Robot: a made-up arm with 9 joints. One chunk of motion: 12 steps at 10 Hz.
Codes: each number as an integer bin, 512 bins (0 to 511) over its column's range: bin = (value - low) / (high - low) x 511, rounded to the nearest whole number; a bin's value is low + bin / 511 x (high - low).
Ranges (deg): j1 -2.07..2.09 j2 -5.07..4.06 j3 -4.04..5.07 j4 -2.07..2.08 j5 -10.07..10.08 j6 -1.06..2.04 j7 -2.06..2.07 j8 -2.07..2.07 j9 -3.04..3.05
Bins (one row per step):
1: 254 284 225 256 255 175 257 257 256
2: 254 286 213 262 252 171 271 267 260
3: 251 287 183 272 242 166 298 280 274
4: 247 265 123 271 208 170 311 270 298
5: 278 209 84 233 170 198 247 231 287
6: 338 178 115 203 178 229 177 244 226
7: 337 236 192 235 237 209 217 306 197
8: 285 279 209 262 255 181 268 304 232
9: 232 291 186 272 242 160 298 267 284
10: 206 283 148 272 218 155 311 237 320
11: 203 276 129 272 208 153 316 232 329
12: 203 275 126 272 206 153 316 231 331
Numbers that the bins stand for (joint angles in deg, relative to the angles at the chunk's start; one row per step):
1: 0.00 0.00 -0.03 0.01 -0.01 0.00 0.02 0.01 0.01
2: 0.00 0.04 -0.24 0.06 -0.13 -0.02 0.13 0.09 0.06
3: -0.03 0.06 -0.78 0.14 -0.53 -0.05 0.35 0.20 0.23
4: -0.06 -0.34 -1.85 0.13 -1.87 -0.03 0.45 0.12 0.51
5: 0.19 -1.34 -2.54 -0.18 -3.37 0.14 -0.06 -0.20 0.38
6: 0.68 -1.89 -1.99 -0.42 -3.05 0.33 -0.63 -0.09 -0.35
7: 0.67 -0.85 -0.62 -0.16 -0.72 0.21 -0.31 0.41 -0.69
8: 0.25 -0.09 -0.31 0.06 -0.01 0.04 0.11 0.39 -0.28
9: -0.18 0.13 -0.72 0.14 -0.53 -0.09 0.35 0.09 0.34
10: -0.39 -0.01 -1.40 0.14 -1.47 -0.12 0.45 -0.15 0.77
11: -0.42 -0.14 -1.74 0.14 -1.87 -0.13 0.49 -0.19 0.88
12: -0.42 -0.16 -1.79 0.14 -1.95 -0.13 0.49 -0.20 0.90

